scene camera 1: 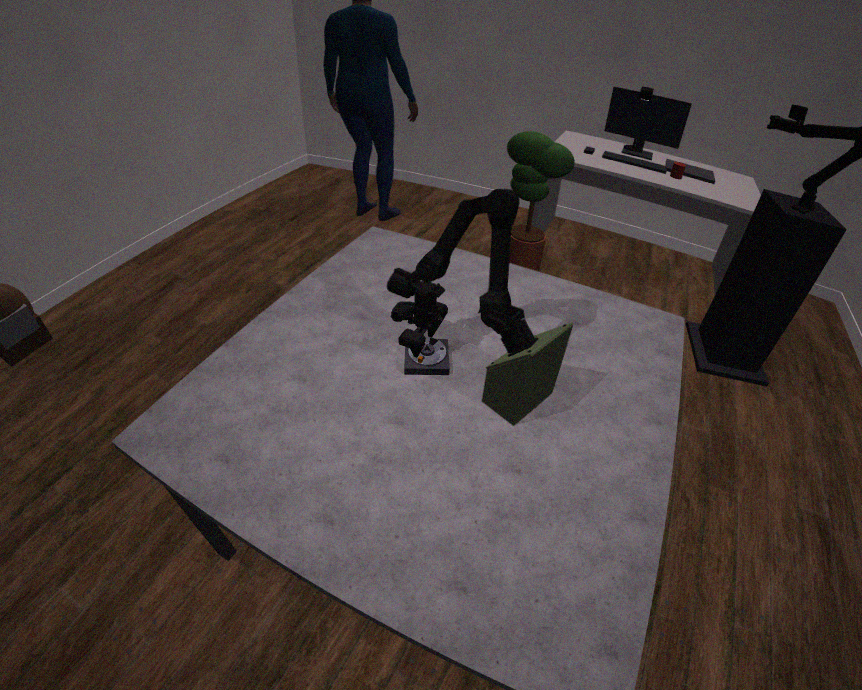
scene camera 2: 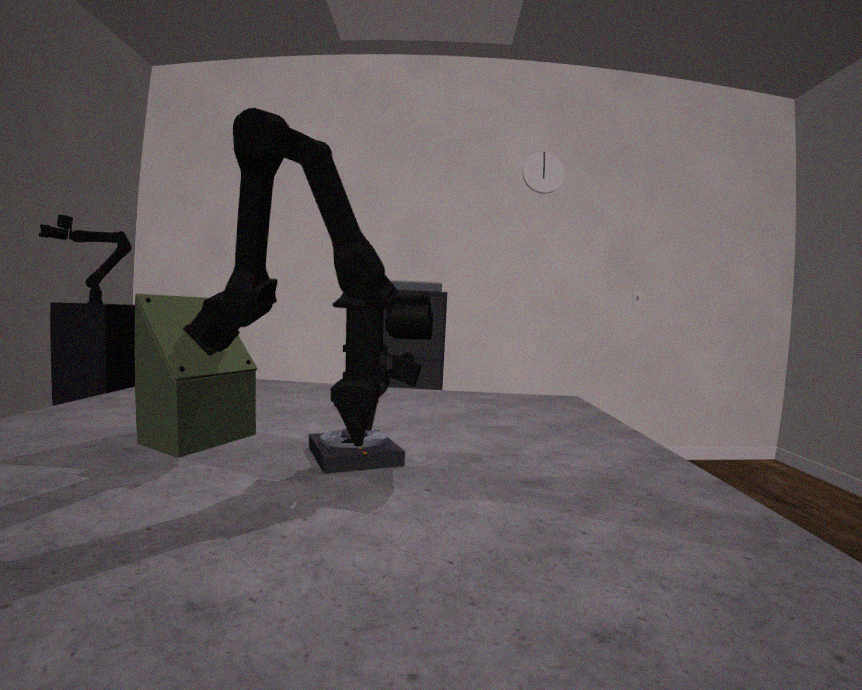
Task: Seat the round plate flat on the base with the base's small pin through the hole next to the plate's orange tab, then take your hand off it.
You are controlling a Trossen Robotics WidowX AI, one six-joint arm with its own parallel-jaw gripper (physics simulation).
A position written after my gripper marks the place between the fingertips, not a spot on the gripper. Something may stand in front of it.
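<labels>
My gripper: visible, scene camera 1 [423,346], scene camera 2 [363,437].
</labels>
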